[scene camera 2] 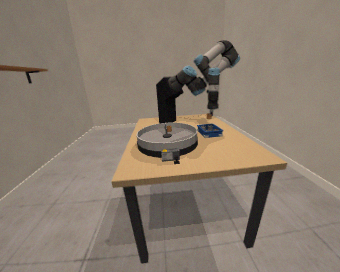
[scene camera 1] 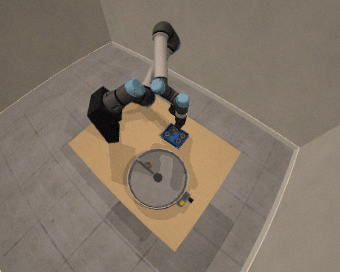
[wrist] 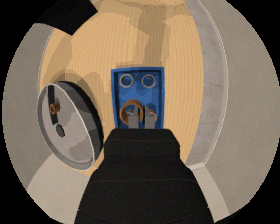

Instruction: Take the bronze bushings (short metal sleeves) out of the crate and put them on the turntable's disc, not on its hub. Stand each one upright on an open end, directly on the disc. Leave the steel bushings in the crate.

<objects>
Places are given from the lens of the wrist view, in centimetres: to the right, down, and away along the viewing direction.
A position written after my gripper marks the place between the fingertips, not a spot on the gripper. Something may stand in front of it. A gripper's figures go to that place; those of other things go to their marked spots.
my gripper (wrist: 141, 111): 0, 0, 17
grey turntable disc (wrist: 74, 145): -29, 14, 30
blue crate (wrist: 154, 97): 4, -5, 30
The marked spots on the blue crate and the grey turntable disc are 38 cm apart.
</objects>
